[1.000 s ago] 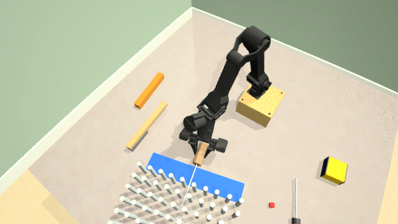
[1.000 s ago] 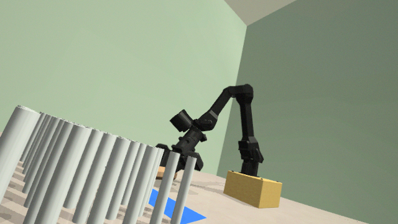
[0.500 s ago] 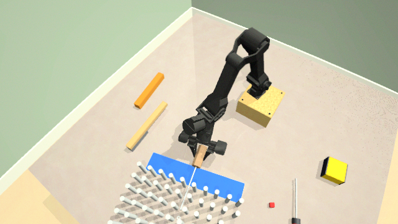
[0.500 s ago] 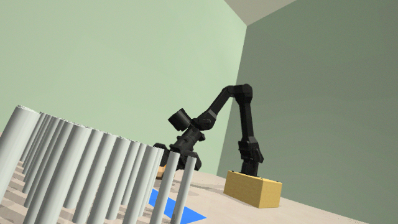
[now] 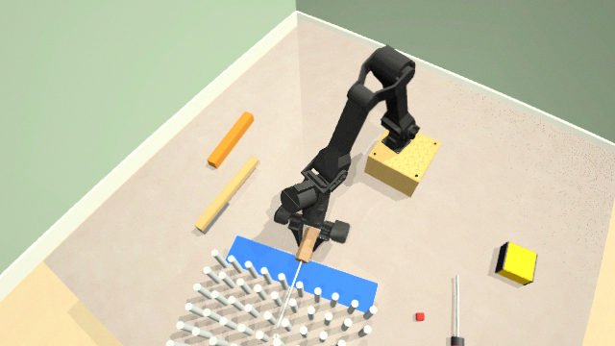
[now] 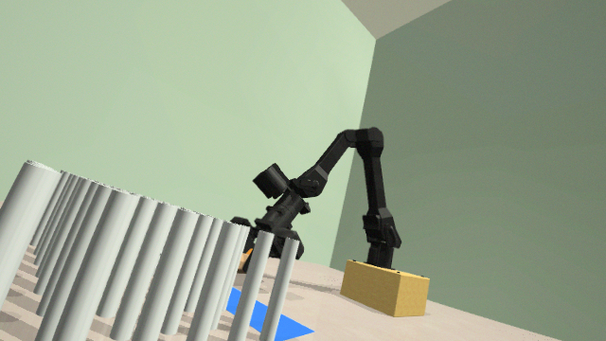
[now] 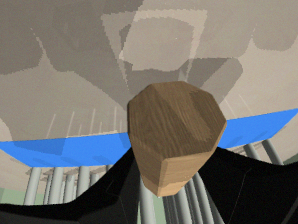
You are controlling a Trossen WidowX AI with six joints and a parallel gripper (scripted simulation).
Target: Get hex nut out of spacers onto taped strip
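Now: gripper tip 5 cm short of the blue taped strip, 3 cm to the right of it and 3 cm above it. Round my gripper tip: wooden-handled tool: 9 cm ahead, 5 cm to the left; red cube: 8 cm behind, 32 cm to the left, 2 cm below; orange bar: 8 cm behind, 44 cm to the right, 1 cm below.
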